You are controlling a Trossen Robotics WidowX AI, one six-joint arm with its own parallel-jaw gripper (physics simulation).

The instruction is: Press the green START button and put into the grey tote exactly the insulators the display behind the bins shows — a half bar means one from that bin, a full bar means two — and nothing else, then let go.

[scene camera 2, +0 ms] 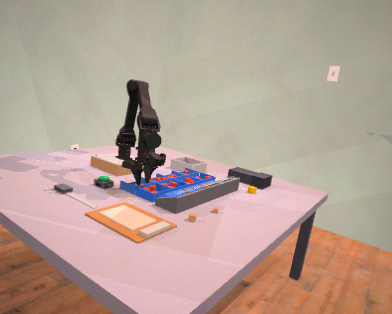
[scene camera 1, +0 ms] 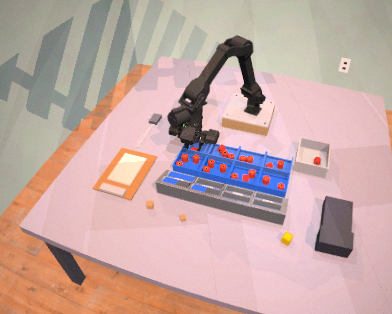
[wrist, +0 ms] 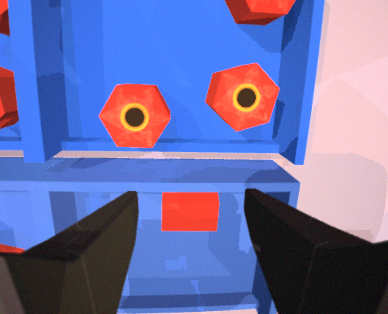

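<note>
Blue bins (scene camera 1: pixel 291 175) (scene camera 2: pixel 128 187) (wrist: pixel 47 100) in two rows hold red insulators. My gripper (scene camera 1: pixel 194 147) (scene camera 2: pixel 143 183) (wrist: pixel 191 199) is open and empty, low over the leftmost back bin of scene camera 1. A red insulator (scene camera 1: pixel 194 149) (wrist: pixel 190 211) lies on its side there, centred between the spread fingers in the wrist view. The display (scene camera 1: pixel 220 201) (scene camera 2: pixel 200 195) shows a long and a short blue bar in its leftmost panel and a short one in the second. The grey tote (scene camera 1: pixel 311 170) (scene camera 2: pixel 187 168) holds one red insulator (scene camera 1: pixel 317 160). The green START button (scene camera 2: pixel 104 178) stands beside the bins.
An orange clipboard (scene camera 1: pixel 100 175) (scene camera 2: pixel 95 215) and a small dark box (scene camera 1: pixel 155 119) (scene camera 2: pixel 63 188) lie left of the bins. Two orange cubes (scene camera 1: pixel 150 204) (scene camera 1: pixel 182 217), a yellow cube (scene camera 1: pixel 286 238) (scene camera 2: pixel 252 190) and a big black block (scene camera 1: pixel 336 225) (scene camera 2: pixel 250 177) are around the display.
</note>
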